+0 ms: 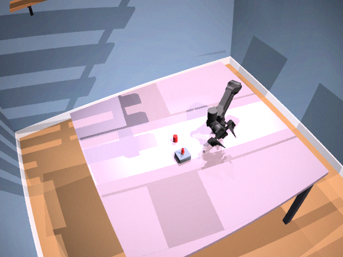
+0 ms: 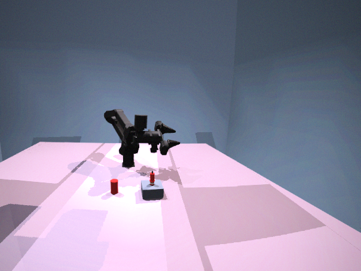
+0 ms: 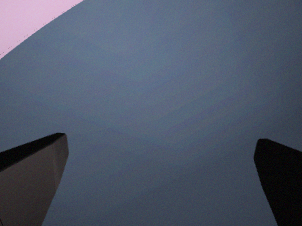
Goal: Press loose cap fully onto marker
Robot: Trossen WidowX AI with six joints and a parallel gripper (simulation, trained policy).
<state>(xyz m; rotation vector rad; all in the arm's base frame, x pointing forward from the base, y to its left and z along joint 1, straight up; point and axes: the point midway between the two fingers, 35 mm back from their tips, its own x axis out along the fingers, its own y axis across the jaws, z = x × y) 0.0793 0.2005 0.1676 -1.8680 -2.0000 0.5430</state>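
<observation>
The red cap lies 200 mm ahead of my gripper tip, 290 mm to the right of it and 140 mm below it. Round my gripper tip: grey holder block 220 mm ahead, 150 mm to the right, 150 mm below; then red marker 220 mm ahead, 150 mm to the right, 100 mm below.
</observation>
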